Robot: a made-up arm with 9 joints. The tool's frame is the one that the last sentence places. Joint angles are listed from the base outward.
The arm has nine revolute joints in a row. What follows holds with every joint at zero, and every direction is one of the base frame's. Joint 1 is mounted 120.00 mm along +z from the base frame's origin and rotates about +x. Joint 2 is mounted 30.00 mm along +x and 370.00 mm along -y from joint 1 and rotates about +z. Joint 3 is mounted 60.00 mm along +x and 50.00 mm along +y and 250.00 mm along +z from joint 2 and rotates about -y. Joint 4 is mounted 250.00 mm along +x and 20.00 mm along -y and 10.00 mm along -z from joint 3 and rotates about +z. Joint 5 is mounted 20.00 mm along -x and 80.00 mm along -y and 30.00 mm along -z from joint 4 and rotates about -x. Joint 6 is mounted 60.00 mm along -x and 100.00 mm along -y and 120.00 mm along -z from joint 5 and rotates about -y. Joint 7 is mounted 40.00 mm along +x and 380.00 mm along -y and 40.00 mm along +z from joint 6 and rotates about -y. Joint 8 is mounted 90.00 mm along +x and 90.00 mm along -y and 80.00 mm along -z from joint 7 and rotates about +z. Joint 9 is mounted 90.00 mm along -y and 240.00 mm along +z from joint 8 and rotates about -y. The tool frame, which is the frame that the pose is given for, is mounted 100.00 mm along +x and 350.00 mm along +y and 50.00 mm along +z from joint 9; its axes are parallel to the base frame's.
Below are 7 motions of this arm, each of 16 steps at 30 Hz.
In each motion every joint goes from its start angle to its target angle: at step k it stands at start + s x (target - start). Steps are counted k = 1, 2, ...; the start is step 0. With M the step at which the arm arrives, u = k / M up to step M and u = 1 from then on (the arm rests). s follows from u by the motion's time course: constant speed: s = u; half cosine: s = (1 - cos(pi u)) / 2; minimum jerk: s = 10 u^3 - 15 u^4 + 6 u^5.
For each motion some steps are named. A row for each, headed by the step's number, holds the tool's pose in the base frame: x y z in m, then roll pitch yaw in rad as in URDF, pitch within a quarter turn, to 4 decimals.
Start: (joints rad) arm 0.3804 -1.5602 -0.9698 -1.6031 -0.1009 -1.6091 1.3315 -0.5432 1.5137
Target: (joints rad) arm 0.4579 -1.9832 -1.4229 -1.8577 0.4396 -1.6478 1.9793 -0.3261 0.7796
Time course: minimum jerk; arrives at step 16
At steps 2, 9, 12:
2: -0.1334 -0.4315 0.3469 -2.0418 -0.3344 -1.9092
9: -0.0359 -0.6594 0.2986 -2.3239 0.0041 -2.1672
12: -0.0313 -0.7330 0.1952 -2.4709 0.1590 -2.3713

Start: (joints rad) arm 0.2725 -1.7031 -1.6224 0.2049 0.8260 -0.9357 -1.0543 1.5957 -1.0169
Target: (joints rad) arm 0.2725 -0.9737 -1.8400 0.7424 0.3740 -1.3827 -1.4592 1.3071 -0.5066
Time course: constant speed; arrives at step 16
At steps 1, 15, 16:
1: -0.3486 -0.5534 -0.3056 -1.8090 -1.0303 -0.4157
15: -0.3335 -0.2030 -0.3664 -0.7162 -0.9544 -0.3883
16: -0.3474 -0.1853 -0.3534 -0.6169 -0.9552 -0.3999

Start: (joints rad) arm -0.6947 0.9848 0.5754 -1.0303 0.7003 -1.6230 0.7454 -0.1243 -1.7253
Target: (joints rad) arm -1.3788 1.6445 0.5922 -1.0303 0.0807 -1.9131 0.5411 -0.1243 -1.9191
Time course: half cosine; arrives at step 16
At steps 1, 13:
1: 0.2722 -0.3151 0.6015 -1.8909 0.5882 -2.5483
13: 0.2408 -0.1035 0.3344 -2.2050 -0.3996 -2.8133

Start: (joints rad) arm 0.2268 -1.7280 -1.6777 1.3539 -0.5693 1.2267 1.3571 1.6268 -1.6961
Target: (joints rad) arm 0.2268 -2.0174 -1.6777 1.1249 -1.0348 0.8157 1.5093 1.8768 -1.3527
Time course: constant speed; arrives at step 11
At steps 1, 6, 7, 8, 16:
1: 0.0726 0.2375 -0.1756 0.3274 1.0202 -0.9921
6: 0.1515 0.2650 -0.0378 0.3802 1.0587 -0.9853
7: 0.1712 0.2649 -0.0095 0.3981 1.0626 -0.9827
8: 0.1921 0.2627 0.0187 0.4176 1.0651 -0.9807
16: 0.2596 0.2429 0.1021 0.4808 1.0645 -0.9825

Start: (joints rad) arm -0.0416 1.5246 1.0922 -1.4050 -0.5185 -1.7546 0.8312 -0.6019 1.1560
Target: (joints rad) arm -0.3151 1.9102 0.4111 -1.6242 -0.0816 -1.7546 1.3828 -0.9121 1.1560
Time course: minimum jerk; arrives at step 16
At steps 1, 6, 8, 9, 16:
1: 0.3711 0.0190 0.2048 1.0416 0.0886 -0.2584
6: 0.3409 -0.0874 0.1260 0.6171 0.0128 -0.3929
8: 0.3264 -0.1940 0.1224 0.3033 -0.1459 -0.4628
9: 0.3231 -0.2471 0.1433 0.1550 -0.2533 -0.4747
16: 0.3255 -0.3657 0.3076 -0.3212 -0.6742 -0.3532

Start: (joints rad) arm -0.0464 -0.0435 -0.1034 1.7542 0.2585 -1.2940 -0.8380 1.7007 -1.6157
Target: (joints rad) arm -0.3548 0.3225 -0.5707 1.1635 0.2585 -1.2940 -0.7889 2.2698 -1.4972
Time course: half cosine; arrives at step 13
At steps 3, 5, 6, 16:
3: 0.9692 -0.1408 0.3177 1.4559 -0.6165 -1.4806
5: 0.9907 -0.1465 0.2423 1.2448 -0.6906 -1.4904
6: 0.9983 -0.1581 0.1959 1.1197 -0.7466 -1.4936
16: 0.9796 -0.3045 0.0077 0.4730 -1.1194 -1.4076

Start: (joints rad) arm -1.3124 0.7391 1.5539 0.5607 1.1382 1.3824 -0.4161 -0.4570 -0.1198
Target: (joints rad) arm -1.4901 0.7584 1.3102 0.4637 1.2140 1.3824 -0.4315 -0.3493 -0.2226
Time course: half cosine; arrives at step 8
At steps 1, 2, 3, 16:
1: -0.2316 0.2449 0.8236 -1.6404 -0.0238 2.8209
2: -0.2275 0.2694 0.8135 -1.6172 -0.0045 2.7834
3: -0.2211 0.3052 0.7968 -1.5839 0.0280 2.7288
16: -0.1897 0.4424 0.7063 -1.4667 0.2126 2.5181

